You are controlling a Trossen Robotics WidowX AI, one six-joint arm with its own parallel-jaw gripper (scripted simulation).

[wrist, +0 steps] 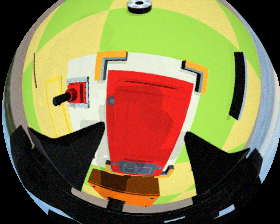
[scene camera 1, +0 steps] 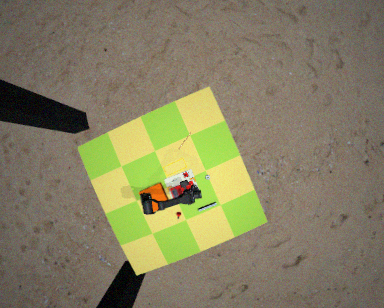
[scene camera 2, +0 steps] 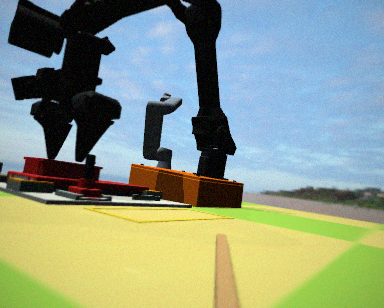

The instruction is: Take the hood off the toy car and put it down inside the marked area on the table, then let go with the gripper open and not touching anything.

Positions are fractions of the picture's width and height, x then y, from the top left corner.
Scene:
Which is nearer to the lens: the red hood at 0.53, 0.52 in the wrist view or the dark bar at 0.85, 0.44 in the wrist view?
The red hood.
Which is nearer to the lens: the toy car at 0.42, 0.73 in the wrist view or the red hood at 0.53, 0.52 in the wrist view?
The red hood.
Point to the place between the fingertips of my gripper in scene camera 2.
0.17, 0.52

